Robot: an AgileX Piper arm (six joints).
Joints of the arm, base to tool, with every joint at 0 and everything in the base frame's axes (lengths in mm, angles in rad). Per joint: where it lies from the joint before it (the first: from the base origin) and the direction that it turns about. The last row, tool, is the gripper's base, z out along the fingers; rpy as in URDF.
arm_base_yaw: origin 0 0 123 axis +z
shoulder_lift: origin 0 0 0 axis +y
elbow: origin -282.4 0 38.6 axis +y
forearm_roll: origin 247.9 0 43.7 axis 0.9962 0 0.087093
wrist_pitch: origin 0 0 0 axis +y
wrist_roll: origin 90.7 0 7.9 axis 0.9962 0 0.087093
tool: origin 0 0 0 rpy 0 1.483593 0
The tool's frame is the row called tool.
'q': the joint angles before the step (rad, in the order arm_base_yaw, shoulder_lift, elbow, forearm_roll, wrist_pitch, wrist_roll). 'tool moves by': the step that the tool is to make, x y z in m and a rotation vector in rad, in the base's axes. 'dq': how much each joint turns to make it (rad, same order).
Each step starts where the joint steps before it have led.
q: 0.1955, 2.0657, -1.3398, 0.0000, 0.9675, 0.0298
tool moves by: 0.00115, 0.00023, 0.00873, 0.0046, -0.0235, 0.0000
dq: 0.0000, -0.0189, -0.0072, -0.0001, 0.0022, 0.0001
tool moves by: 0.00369, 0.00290, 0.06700, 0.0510, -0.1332, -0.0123
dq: 0.0000, -0.1236, -0.0850, 0.0271, 0.0680, -0.0001
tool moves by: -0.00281, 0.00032, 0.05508, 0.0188, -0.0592, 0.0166
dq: 0.0000, -0.0722, -0.1121, 0.0087, 0.1231, -0.0158
